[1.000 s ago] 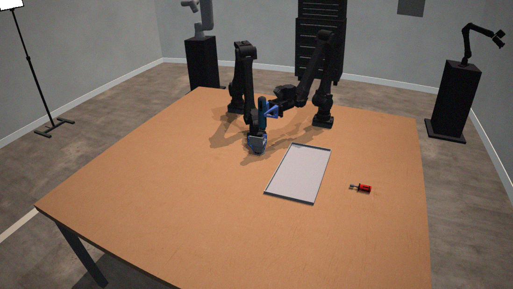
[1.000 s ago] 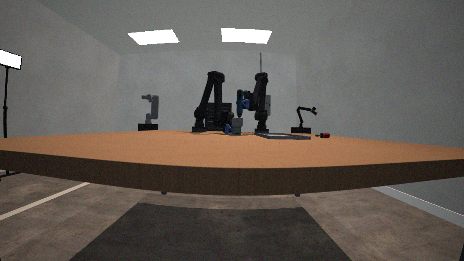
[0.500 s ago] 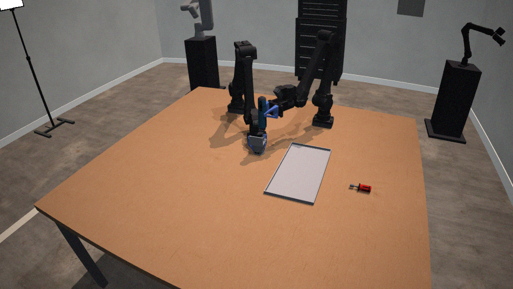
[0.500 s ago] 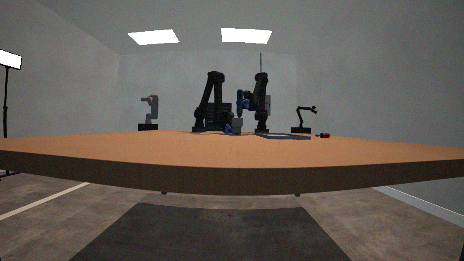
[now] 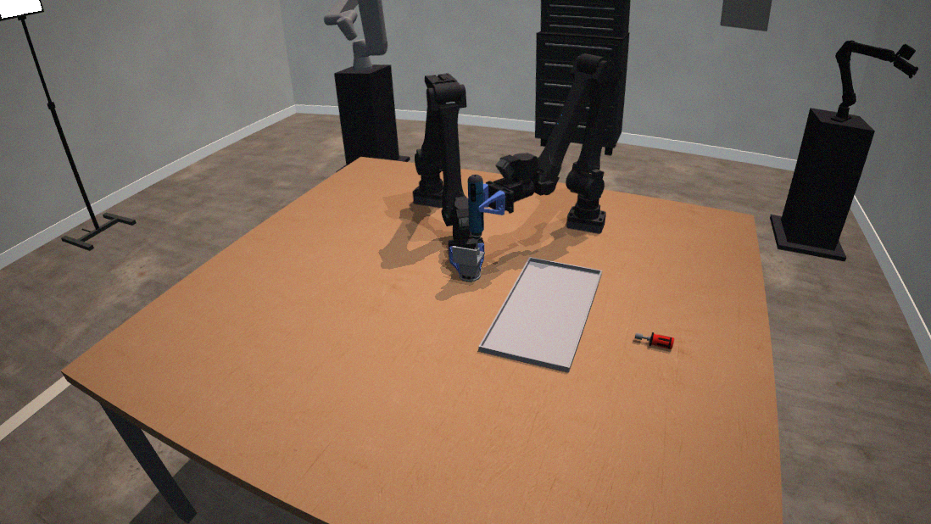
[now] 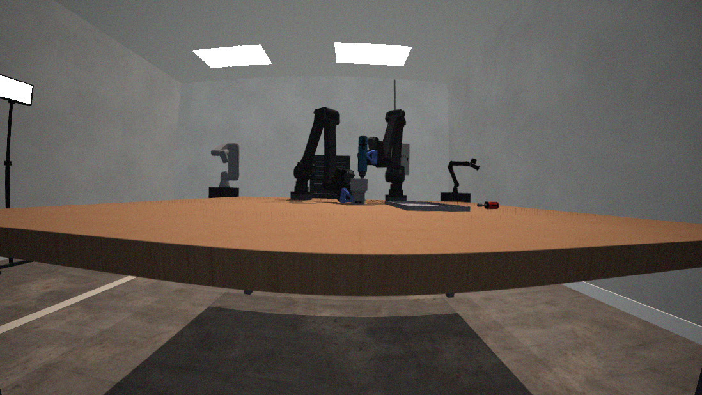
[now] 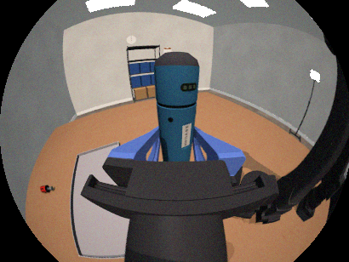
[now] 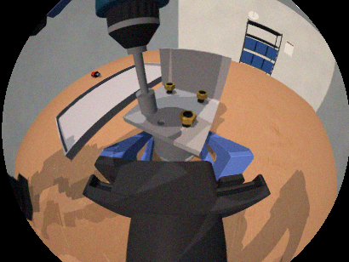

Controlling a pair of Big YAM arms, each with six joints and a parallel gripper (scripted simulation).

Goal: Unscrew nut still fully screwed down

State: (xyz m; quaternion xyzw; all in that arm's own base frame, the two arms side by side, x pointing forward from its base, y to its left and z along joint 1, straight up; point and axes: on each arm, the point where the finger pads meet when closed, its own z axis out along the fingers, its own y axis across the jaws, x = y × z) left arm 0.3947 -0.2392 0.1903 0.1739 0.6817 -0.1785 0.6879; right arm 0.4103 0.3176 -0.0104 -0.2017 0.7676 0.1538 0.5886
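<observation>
My right gripper is now 10 mm below the joint module. The rest, counted from my right hand: flat grey tray: 80 mm ahead, 250 mm to the left, 20 mm below; red-handled tool: 130 mm ahead, 540 mm to the left, 10 mm below; grey bracket: 50 mm above.
</observation>
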